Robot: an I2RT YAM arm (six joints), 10 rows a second.
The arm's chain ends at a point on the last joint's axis. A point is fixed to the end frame.
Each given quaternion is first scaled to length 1.
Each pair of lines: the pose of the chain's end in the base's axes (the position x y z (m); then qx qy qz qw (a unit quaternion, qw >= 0)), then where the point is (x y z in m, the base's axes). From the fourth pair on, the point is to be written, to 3 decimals.
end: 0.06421 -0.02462 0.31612 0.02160 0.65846 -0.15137 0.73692
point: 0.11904 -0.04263 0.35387
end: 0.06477 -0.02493 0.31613 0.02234 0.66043 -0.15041 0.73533
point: 0.11978 -0.04305 0.35356
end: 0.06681 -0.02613 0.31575 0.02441 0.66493 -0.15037 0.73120
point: 0.12218 -0.04463 0.35247
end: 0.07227 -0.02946 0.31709 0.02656 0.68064 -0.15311 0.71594
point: 0.129 -0.049 0.351
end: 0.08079 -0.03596 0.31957 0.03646 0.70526 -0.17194 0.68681
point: 0.139 -0.058 0.350
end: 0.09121 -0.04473 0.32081 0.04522 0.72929 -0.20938 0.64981
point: 0.150 -0.070 0.347
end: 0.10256 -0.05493 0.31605 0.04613 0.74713 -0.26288 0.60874
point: 0.161 -0.084 0.339
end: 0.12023 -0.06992 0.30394 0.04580 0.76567 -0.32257 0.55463
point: 0.178 -0.103 0.322
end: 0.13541 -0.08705 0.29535 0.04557 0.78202 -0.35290 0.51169
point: 0.192 -0.123 0.310
